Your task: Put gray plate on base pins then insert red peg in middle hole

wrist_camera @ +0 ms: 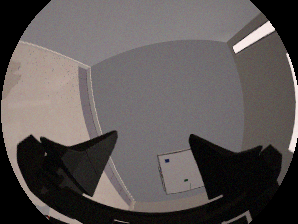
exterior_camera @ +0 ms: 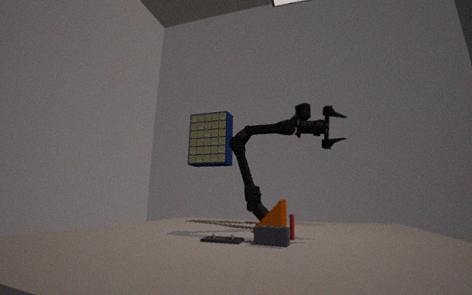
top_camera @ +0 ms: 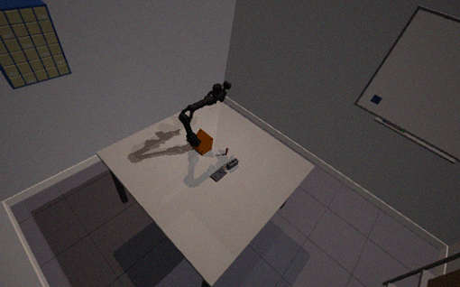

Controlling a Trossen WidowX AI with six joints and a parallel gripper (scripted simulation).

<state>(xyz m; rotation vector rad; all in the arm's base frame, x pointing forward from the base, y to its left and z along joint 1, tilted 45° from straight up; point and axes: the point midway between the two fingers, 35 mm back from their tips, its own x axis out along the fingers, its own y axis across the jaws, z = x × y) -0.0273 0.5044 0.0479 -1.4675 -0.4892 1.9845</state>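
The dark block is 40 cm below my gripper tip, 38 cm ahead of it and 27 cm to the right of it. Also, from my gripper tip: red peg (40 cm below, 26 cm ahead, 23 cm to the right).
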